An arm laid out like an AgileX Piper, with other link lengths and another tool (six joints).
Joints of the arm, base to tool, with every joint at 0 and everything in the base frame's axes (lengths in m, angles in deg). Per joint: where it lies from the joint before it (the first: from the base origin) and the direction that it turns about. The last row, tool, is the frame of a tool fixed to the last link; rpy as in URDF.
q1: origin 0 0 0.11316 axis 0 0 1
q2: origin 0 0 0 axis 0 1 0
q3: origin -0.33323 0 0.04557 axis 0 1 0
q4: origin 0.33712 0 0.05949 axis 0.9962 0 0.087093
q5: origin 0 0 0 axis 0 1 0
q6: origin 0.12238 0 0.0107 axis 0.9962 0 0.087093
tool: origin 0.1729 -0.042 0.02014 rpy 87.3 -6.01 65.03
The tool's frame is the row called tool.
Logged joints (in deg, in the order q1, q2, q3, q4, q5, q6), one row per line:
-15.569 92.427 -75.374 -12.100 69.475 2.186
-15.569 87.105 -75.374 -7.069 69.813 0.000
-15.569 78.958 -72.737 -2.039 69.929 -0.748
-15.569 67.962 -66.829 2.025 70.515 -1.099
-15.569 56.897 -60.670 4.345 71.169 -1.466
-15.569 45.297 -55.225 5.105 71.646 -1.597
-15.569 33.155 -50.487 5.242 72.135 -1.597
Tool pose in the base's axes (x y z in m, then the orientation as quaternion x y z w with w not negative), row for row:
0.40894 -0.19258 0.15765 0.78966 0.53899 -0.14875 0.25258
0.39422 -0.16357 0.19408 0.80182 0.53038 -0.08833 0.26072
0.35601 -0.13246 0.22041 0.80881 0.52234 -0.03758 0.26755
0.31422 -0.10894 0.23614 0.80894 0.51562 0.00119 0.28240
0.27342 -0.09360 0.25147 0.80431 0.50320 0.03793 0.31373
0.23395 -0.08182 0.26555 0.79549 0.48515 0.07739 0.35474
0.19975 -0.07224 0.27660 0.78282 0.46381 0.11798 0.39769
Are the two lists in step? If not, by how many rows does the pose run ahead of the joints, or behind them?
The pose runs 1 row ahead of the joints: the pose in row i belongs to the joints in row i + 1.
